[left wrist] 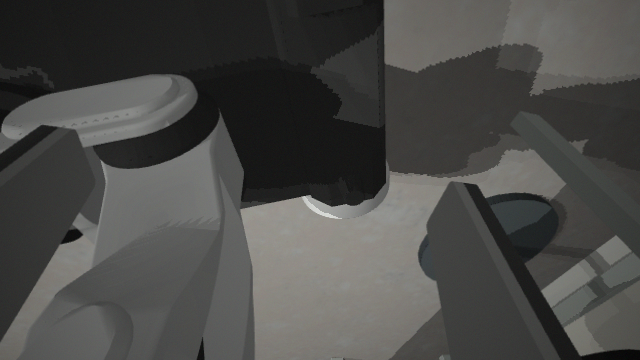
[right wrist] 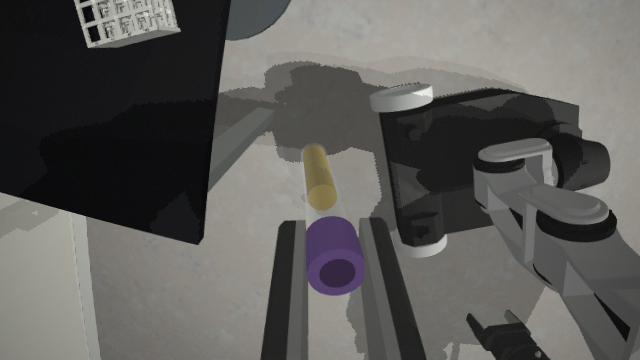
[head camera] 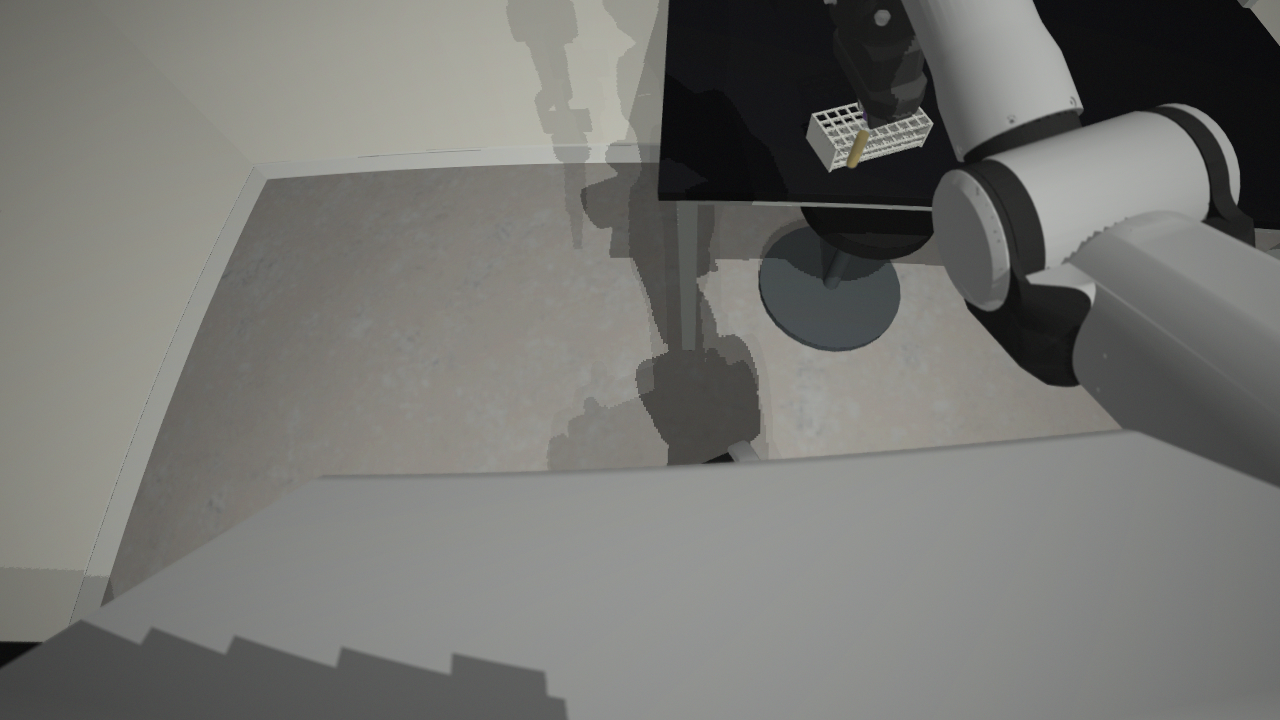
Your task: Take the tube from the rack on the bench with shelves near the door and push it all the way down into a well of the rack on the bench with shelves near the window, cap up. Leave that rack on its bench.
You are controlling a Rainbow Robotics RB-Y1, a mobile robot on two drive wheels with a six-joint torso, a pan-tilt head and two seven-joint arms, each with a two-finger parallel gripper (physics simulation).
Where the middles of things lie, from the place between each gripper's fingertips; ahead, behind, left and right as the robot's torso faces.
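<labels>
The tube with purple cap [right wrist: 335,263] has my right hand 4 cm above it. From that right hand I find the white rack [head camera: 832,144] 27 cm ahead, 15 cm to the right and 28 cm below.
Counted from my left hand, the white rack is 610 mm to the right, 710 mm ahead and 210 mm above. The tube with purple cap is 470 mm to the right of my left hand, 450 mm ahead of it and, as I see it, 460 mm above it.
</labels>
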